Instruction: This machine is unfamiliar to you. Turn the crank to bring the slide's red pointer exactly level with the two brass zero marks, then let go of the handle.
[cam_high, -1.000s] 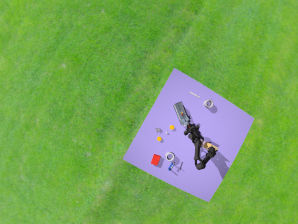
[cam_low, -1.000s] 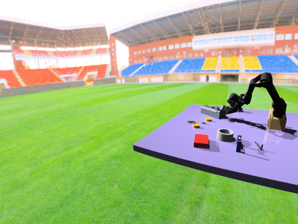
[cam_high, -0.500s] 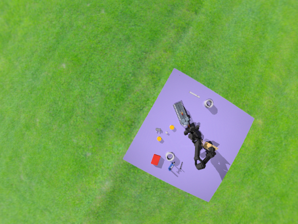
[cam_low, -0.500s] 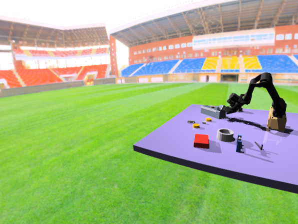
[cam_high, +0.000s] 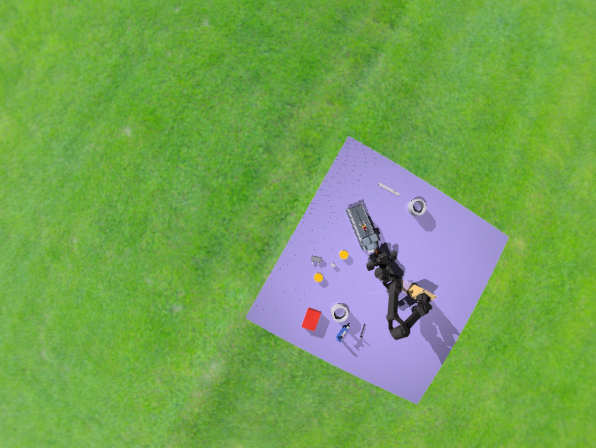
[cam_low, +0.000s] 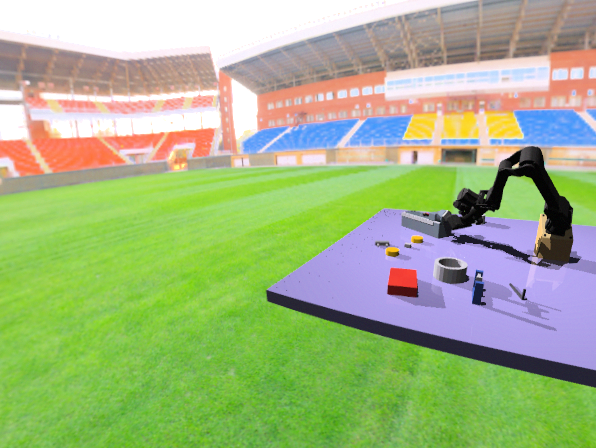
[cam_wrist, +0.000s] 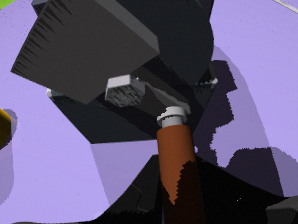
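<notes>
Right now the red pointer is 140 mm ahead of my gripper tip, 60 mm to the right of it and 40 mm above it. Round my gripper tip: brown crank handle (10 mm behind, 10 mm to the left, 20 mm above); white bar (130 mm ahead, 370 mm to the right, 40 mm below); small grey bracket (250 mm ahead, 250 mm to the left, 30 mm below).
</notes>
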